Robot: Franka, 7 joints.
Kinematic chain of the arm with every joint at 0, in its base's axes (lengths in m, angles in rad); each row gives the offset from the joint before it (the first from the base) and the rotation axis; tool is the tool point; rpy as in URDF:
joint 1: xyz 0 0 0.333 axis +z
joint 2: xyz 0 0 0 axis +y
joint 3: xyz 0 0 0.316 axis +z
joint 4: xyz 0.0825 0 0 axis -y
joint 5: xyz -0.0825 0 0.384 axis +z
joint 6: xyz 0 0 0 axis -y
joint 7: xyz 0.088 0 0 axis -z
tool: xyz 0 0 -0.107 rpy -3.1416 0 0
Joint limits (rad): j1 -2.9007..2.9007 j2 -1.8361..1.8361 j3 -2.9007..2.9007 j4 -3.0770..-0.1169 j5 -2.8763..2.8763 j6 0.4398..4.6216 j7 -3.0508..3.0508
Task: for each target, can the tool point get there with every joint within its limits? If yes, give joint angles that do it. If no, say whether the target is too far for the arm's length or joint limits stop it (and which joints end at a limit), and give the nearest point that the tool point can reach.
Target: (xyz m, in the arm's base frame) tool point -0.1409 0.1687 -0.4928
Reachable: no: joint limits stop it (at a limit: joint 2) | nearest point -0.1492 0.1786 -0.3584 | short by 0.135 m
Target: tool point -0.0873 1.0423 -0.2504
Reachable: no: too far | nearest point -0.0625 0.7466 -0.0849 | short by 0.340 m
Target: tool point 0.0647 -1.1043 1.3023
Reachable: no: too far | nearest point 0.0377 -0.6441 0.8984 | short by 0.613 m
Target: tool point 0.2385 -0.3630 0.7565
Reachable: yes | joints -1.7327 -0.3202 0.8102 -1.9830 0.9763 3.8986 -0.7102
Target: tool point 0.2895 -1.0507 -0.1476
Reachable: no: too far | nearest point 0.2085 -0.7568 -0.0131 | short by 0.333 m
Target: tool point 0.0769 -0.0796 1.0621
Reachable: yes | joints -0.2718 -0.2442 0.2597 -0.4710 -1.1139 1.0143 2.1616
